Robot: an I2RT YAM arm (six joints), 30 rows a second.
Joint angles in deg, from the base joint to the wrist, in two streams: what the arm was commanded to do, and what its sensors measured. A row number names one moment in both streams.
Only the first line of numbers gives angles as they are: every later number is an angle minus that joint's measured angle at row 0.
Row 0, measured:
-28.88, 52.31, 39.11, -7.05, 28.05, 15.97
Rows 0 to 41, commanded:
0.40, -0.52, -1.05, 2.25, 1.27, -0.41
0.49, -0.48, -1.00, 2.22, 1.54, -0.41
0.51, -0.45, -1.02, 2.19, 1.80, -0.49
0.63, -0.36, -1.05, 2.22, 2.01, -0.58
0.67, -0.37, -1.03, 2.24, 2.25, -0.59
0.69, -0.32, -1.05, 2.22, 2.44, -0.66
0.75, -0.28, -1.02, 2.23, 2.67, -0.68
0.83, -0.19, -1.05, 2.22, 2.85, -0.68
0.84, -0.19, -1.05, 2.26, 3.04, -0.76
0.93, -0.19, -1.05, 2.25, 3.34, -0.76
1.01, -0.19, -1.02, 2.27, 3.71, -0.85
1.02, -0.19, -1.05, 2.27, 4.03, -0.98
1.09, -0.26, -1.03, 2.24, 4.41, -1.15
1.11, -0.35, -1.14, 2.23, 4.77, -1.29
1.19, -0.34, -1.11, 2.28, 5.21, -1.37
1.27, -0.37, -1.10, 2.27, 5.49, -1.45
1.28, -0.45, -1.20, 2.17, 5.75, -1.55
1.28, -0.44, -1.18, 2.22, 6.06, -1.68
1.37, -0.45, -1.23, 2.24, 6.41, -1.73
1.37, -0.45, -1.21, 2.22, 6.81, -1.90
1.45, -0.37, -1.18, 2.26, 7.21, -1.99
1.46, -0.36, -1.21, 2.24, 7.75, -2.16
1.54, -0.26, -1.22, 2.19, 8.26, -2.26
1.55, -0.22, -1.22, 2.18, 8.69, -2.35
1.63, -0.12, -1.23, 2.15, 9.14, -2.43
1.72, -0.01, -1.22, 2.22, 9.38, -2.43
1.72, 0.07, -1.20, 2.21, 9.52, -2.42
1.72, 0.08, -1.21, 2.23, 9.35, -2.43
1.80, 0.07, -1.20, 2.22, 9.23, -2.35
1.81, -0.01, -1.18, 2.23, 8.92, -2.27
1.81, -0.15, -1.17, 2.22, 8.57, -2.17
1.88, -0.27, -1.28, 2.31, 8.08, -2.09
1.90, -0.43, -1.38, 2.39, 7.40, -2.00
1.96, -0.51, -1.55, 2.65, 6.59, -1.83
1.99, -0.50, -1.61, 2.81, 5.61, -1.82
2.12, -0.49, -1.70, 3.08, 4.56, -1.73
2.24, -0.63, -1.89, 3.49, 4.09, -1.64
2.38, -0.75, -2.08, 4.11, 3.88, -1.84
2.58, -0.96, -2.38, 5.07, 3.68, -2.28
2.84, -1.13, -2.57, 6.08, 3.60, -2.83
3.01, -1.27, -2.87, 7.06, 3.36, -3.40
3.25, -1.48, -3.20, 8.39, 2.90, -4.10
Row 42, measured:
2.55, -0.02, -2.23, 2.84, 4.05, -2.34
